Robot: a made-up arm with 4 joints. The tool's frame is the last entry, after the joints.
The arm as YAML. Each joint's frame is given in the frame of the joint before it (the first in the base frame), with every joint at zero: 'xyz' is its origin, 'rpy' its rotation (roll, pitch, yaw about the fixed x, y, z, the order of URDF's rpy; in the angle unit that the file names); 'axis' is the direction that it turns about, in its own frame. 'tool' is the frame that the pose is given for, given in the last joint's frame.
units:
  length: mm
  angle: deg
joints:
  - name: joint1
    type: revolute
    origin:
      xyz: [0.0, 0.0, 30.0]
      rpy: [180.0, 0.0, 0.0]
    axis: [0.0, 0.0, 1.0]
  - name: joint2
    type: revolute
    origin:
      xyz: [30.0, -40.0, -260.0]
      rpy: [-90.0, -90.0, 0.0]
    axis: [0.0, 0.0, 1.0]
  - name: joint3
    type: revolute
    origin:
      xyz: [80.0, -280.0, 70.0]
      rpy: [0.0, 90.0, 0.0]
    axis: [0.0, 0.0, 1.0]
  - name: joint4
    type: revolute
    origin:
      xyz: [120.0, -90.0, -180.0]
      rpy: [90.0, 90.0, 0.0]
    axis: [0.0, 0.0, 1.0]
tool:
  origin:
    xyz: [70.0, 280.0, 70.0]
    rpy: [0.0, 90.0, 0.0]
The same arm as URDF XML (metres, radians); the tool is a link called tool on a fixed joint. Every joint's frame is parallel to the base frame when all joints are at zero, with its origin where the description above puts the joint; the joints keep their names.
<robot name="arm">
<joint name="tool_joint" type="fixed"><parent link="link4"/><child link="tool"/><origin xyz="-0.0700 0.2800 0.0700" rpy="0.0000 0.0000 0.0000"/></joint>
<joint name="joint4" type="continuous"><parent link="link3"/><child link="link4"/><origin xyz="-0.0900 0.1200 0.1800" rpy="0.0000 0.0000 0.0000"/><axis xyz="-1 0 0"/></joint>
<joint name="joint3" type="continuous"><parent link="link2"/><child link="link3"/><origin xyz="-0.2800 -0.0700 -0.0800" rpy="0.0000 0.0000 0.0000"/><axis xyz="0 0 -1"/></joint>
<joint name="joint2" type="continuous"><parent link="link1"/><child link="link2"/><origin xyz="0.0300 0.0400 0.2600" rpy="0.0000 0.0000 0.0000"/><axis xyz="0 -1 0"/></joint>
<joint name="joint1" type="continuous"><parent link="base"/><child link="link1"/><origin xyz="0.0000 0.0000 0.0300" rpy="0.0000 0.0000 0.0000"/><axis xyz="0 0 -1"/></joint>
<link name="base"/>
<link name="link1"/>
<link name="link2"/>
<link name="link3"/>
<link name="link4"/>
<link name="tool"/>
</robot>

